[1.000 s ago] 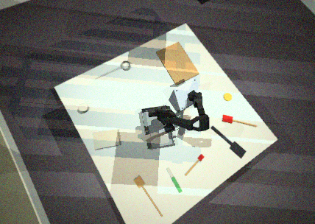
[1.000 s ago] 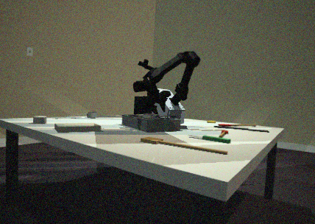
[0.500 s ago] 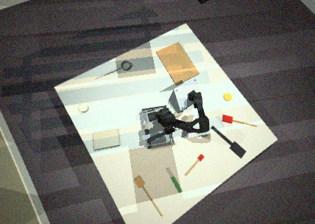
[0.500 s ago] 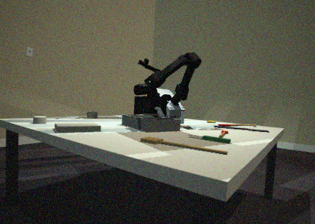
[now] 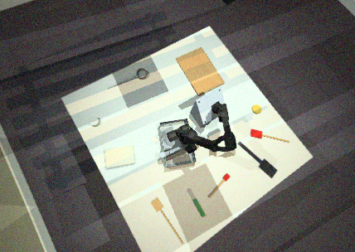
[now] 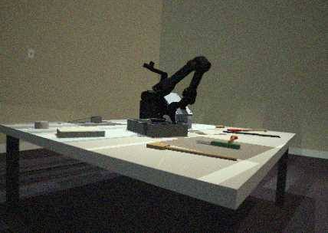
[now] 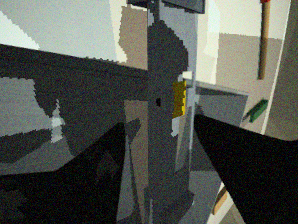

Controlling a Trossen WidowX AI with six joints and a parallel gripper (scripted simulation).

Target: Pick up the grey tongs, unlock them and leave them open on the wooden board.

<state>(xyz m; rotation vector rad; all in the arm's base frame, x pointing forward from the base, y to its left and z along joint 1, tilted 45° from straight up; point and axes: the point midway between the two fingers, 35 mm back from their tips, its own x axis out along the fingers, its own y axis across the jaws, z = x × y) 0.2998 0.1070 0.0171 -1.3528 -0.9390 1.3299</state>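
My gripper tip is 7 cm to the left of the roasting tin, 4 cm short of it and 1 cm above it. From my gripper tip the other things lie so: green tool: 30 cm to the left, 16 cm ahead, 3 cm below; pale slab: 40 cm ahead, 22 cm to the right, 2 cm below; yellow lock piece: 3 cm behind, 3 cm above, 1 cm to the right.
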